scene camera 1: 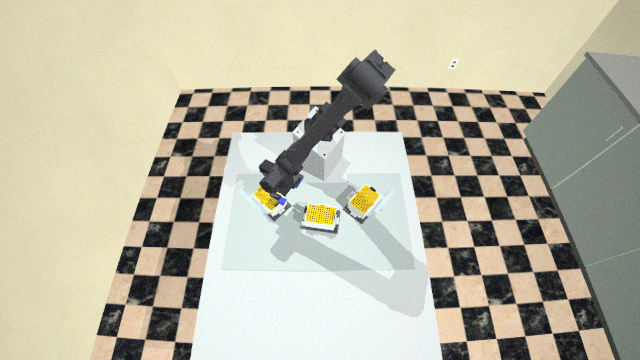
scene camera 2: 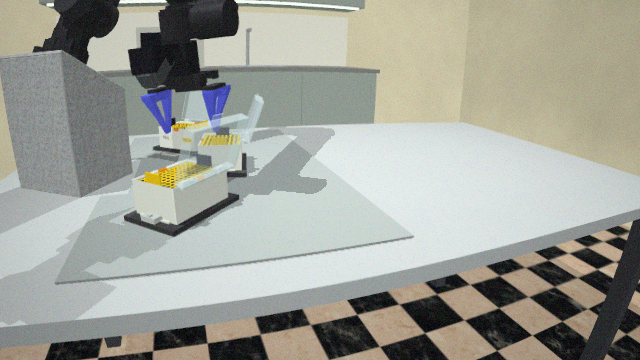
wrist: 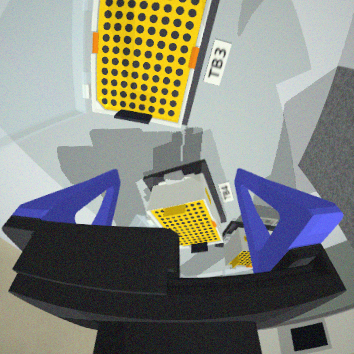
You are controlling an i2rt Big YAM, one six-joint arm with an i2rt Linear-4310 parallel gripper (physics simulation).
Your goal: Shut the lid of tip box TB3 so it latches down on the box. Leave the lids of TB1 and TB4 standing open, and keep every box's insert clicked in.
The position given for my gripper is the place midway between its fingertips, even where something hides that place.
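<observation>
There's a thin mat [scene camera 2: 290, 204], [scene camera 1: 254, 241] and [wrist: 239, 123], and I can see a clear lid [wrist: 50, 77] as well. I see a tip box [scene camera 2: 171, 142], and there's a tip box [wrist: 192, 181] too. You'd also find a table label [wrist: 220, 49]. And my gripper [scene camera 2: 191, 132] and [wrist: 176, 174] is in there as well.
</observation>
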